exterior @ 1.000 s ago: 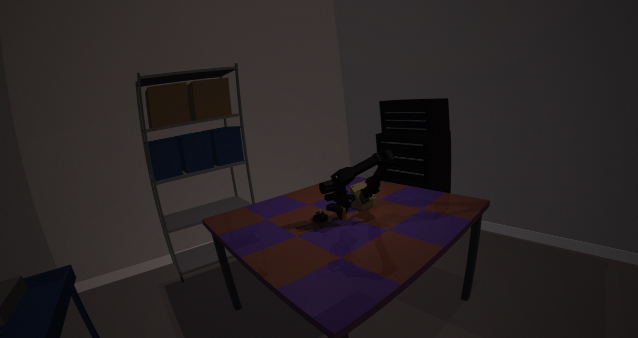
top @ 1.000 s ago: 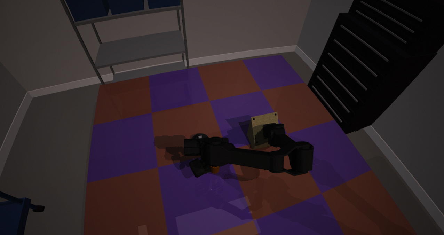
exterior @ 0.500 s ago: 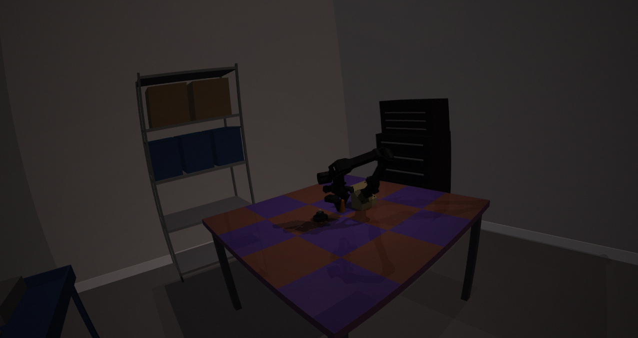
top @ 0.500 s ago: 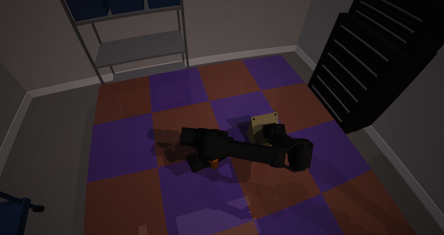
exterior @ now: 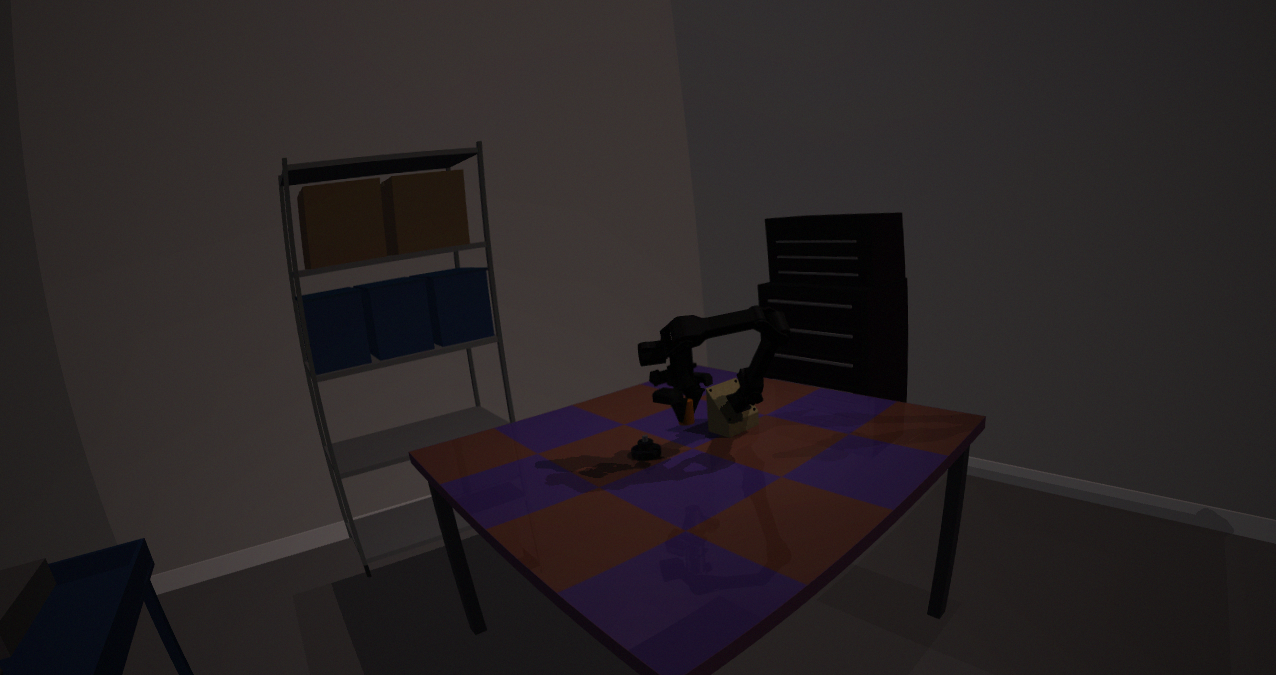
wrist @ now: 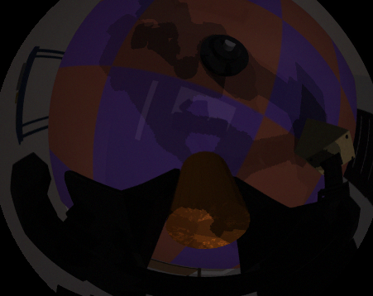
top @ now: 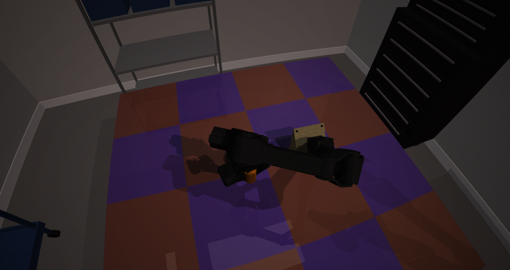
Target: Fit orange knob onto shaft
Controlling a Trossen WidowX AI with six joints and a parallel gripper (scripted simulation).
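Now: gripper tip 3 cm short of the dark round pedestal, 16 cm to the left of it and 11 cm above it. From my gripper tip the other things lie so: orange knob: 3 cm above.
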